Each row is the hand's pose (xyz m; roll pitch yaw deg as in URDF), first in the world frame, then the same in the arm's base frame.
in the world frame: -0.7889 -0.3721 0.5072 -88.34 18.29 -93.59
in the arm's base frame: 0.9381 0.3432 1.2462 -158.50 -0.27 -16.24
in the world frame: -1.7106 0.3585 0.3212 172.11 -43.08 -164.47
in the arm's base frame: 0.1851 -0.1582 2.0204 19.20 -63.48 72.65
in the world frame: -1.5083 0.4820 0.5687 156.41 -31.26 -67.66
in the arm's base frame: 0.0562 0.1364 1.9020 92.39 5.73 38.98
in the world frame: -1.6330 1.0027 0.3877 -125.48 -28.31 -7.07
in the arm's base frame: -0.4584 -0.0950 1.9349 -138.52 41.96 81.10
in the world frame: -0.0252 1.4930 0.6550 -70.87 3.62 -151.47
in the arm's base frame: -0.9029 0.6580 0.4747 -118.22 -56.48 -35.99
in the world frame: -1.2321 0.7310 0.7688 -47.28 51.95 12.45
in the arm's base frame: -0.1928 0.4052 1.6921 116.82 55.96 -97.06
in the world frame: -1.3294 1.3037 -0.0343 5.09 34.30 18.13
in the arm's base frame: -0.7253 -0.4076 1.4969 140.73 69.48 -124.37
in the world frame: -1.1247 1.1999 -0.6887 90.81 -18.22 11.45
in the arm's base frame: -0.5796 -0.9564 1.0987 103.72 52.18 106.15
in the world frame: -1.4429 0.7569 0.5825 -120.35 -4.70 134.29
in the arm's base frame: -0.2165 0.1600 1.8304 -50.99 -40.36 -166.76
